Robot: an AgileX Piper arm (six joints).
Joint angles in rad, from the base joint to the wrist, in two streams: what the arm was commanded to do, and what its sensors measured. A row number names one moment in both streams.
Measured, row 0: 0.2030 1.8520 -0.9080 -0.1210 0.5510 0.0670
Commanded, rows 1 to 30: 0.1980 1.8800 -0.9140 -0.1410 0.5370 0.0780; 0.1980 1.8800 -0.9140 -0.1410 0.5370 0.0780; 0.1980 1.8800 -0.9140 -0.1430 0.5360 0.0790; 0.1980 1.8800 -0.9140 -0.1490 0.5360 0.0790; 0.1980 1.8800 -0.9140 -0.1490 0.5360 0.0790; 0.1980 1.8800 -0.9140 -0.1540 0.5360 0.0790; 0.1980 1.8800 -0.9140 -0.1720 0.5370 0.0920; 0.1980 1.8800 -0.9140 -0.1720 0.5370 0.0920; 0.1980 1.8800 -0.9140 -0.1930 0.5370 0.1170; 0.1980 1.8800 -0.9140 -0.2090 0.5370 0.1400; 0.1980 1.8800 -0.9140 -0.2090 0.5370 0.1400; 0.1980 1.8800 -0.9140 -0.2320 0.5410 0.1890; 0.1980 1.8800 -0.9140 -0.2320 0.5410 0.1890; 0.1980 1.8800 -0.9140 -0.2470 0.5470 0.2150; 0.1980 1.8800 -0.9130 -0.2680 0.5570 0.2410; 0.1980 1.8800 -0.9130 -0.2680 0.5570 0.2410; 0.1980 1.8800 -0.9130 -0.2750 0.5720 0.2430; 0.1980 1.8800 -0.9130 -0.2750 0.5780 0.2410; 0.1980 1.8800 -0.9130 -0.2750 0.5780 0.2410; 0.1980 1.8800 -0.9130 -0.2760 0.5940 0.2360; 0.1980 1.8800 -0.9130 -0.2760 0.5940 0.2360; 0.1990 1.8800 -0.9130 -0.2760 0.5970 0.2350; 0.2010 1.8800 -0.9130 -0.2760 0.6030 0.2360; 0.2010 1.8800 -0.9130 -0.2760 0.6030 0.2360; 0.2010 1.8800 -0.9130 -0.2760 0.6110 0.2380; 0.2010 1.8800 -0.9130 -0.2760 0.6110 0.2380; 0.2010 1.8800 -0.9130 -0.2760 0.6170 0.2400; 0.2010 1.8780 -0.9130 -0.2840 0.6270 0.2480; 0.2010 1.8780 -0.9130 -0.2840 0.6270 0.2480; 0.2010 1.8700 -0.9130 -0.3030 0.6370 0.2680
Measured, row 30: 0.2040 1.8750 -0.9120 -0.2800 0.6030 0.2360
